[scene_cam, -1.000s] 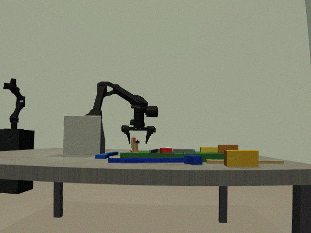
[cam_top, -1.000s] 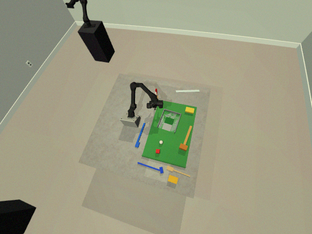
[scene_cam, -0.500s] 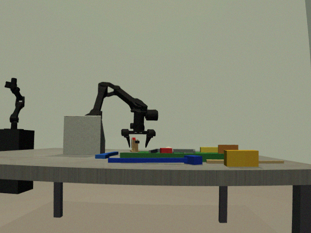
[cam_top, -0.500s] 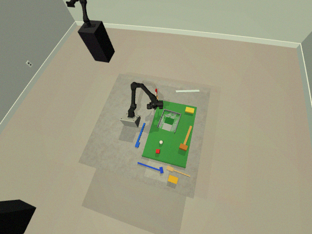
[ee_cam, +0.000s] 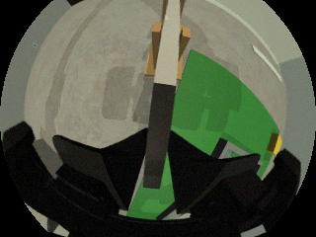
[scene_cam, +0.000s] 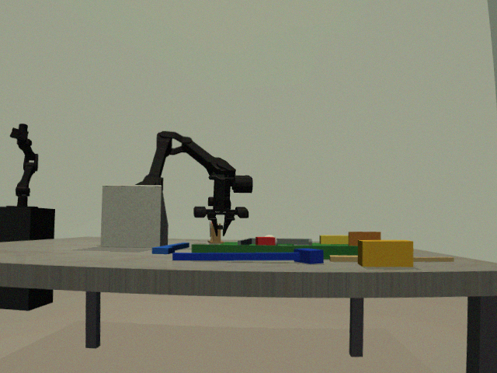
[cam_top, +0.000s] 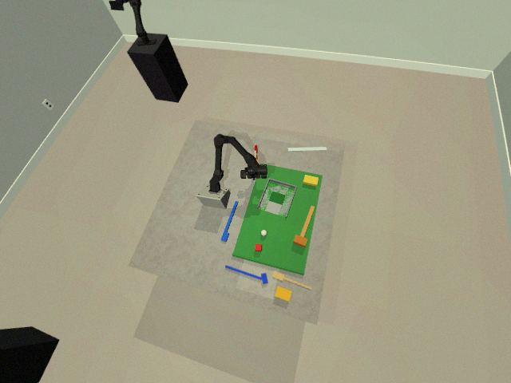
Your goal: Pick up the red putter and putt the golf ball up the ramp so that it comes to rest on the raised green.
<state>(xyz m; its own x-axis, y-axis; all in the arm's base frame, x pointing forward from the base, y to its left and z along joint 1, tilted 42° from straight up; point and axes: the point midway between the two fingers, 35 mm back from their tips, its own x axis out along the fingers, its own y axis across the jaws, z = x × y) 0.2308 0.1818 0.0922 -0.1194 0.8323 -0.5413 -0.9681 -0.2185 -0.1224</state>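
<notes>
My gripper tip is now 11 cm to the right of the red putter, 3 cm below it and 3 cm past it. The rest, counted from my gripper tip: green mat (25 cm ahead, 23 cm to the right, 3 cm below); then white golf ball (40 cm to the right, 18 cm ahead, 1 cm below); then white bar (35 cm to the left, 33 cm ahead, 3 cm below).
</notes>
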